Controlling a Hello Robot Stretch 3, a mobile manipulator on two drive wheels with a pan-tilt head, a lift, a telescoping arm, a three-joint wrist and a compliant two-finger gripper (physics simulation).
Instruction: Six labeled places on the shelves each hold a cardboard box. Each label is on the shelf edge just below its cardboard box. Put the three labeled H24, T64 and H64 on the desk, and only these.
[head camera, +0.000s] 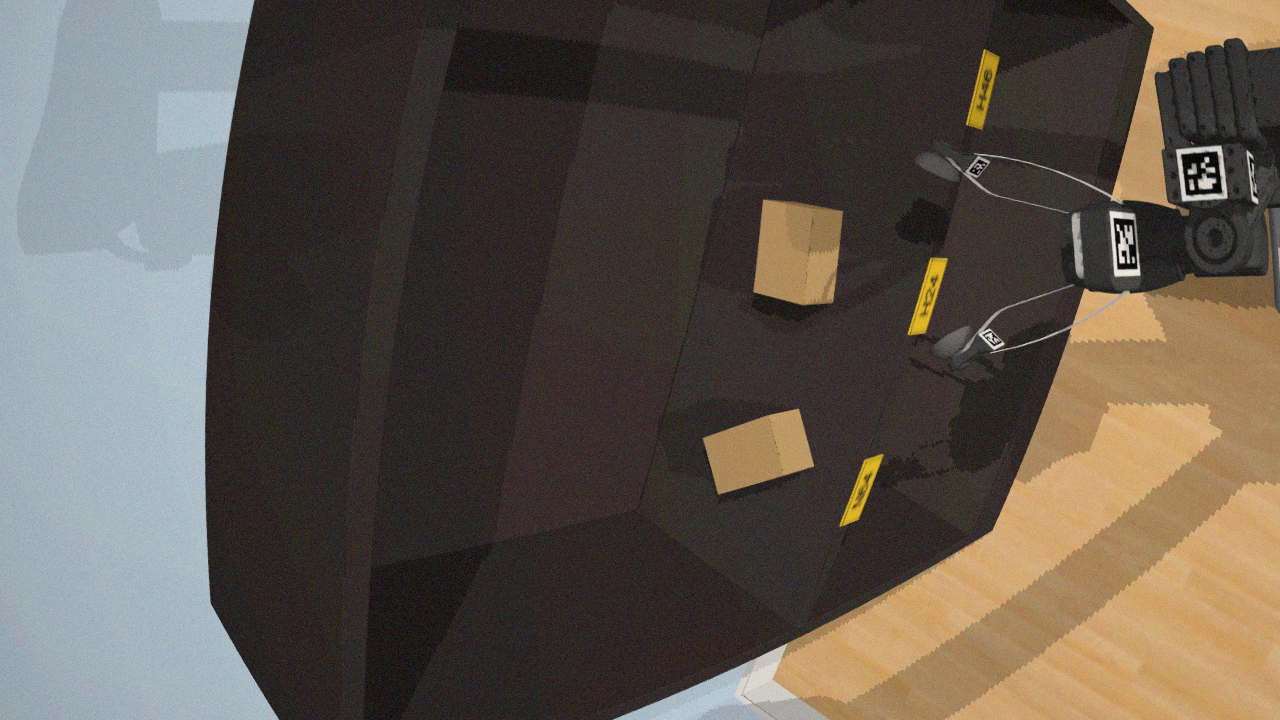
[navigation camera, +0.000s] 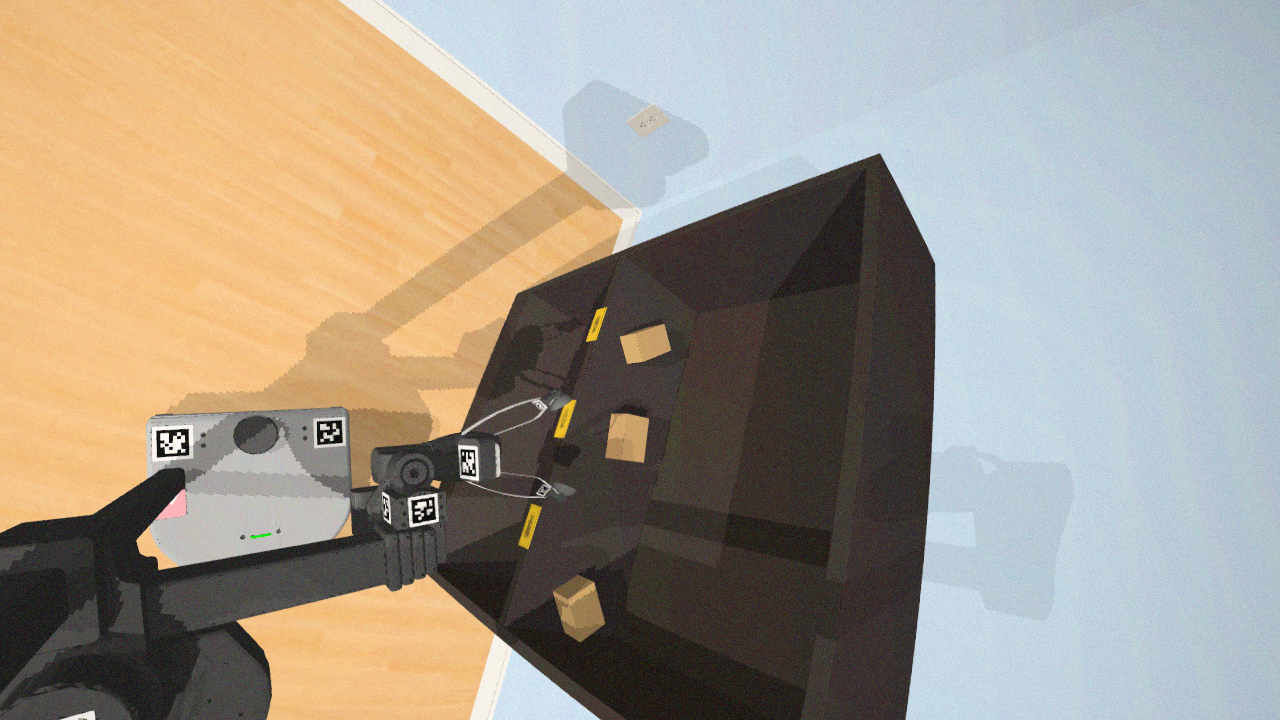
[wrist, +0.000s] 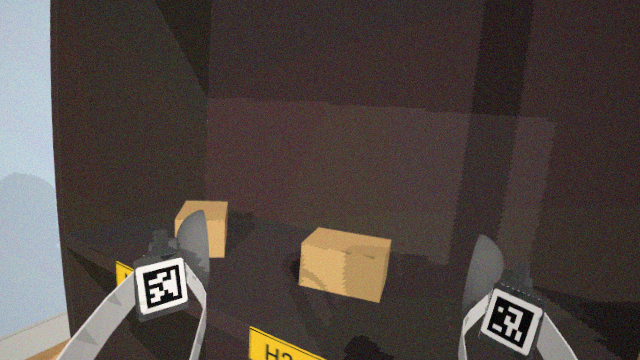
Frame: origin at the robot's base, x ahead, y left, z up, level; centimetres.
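Seen in the pictures: gripper, fingertip midpoint: (head camera: 926, 255) (navigation camera: 571, 443); robot's base at its link origin: (navigation camera: 256, 432).
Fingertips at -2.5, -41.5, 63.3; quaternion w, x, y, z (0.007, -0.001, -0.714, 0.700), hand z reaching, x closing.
Offsets run from my fingertips to a thing's top centre, as dx, dy, dz. "*": to the spot under its first point.
The H24 cardboard box @(-1.6, -19.7, -6.7) (head camera: 792, 255) (navigation camera: 627, 437) (wrist: 340, 267) stands on the shelf behind its yellow H24 label @(* +3.3, -7.6, -12.9) (head camera: 927, 296) (navigation camera: 564, 419) (wrist: 280, 347). My gripper (head camera: 945, 253) (navigation camera: 561, 445) (wrist: 336, 251) is open and empty. Its fingertips are around the shelf's front edge, in front of the H24 box and apart from it. In the wrist view the box appears between the two fingers, nearer the left one. The T64 and H64 labels and the desk do not show.
The N64 box @(+17.9, -26.4, -6.7) (head camera: 751, 454) (navigation camera: 645, 343) (wrist: 217, 235) stands beside the H24 box, behind the N64 label @(* +22.0, -16.3, -13.0) (head camera: 861, 490) (navigation camera: 596, 324). Another box @(-31.7, -5.6, -6.7) (navigation camera: 580, 610) stands at the H46 label @(* -15.5, +1.2, -12.9) (head camera: 982, 89) (navigation camera: 529, 525). The dark shelf unit (head camera: 295, 358) (wrist: 125, 125) has a side wall beyond the N64 box.
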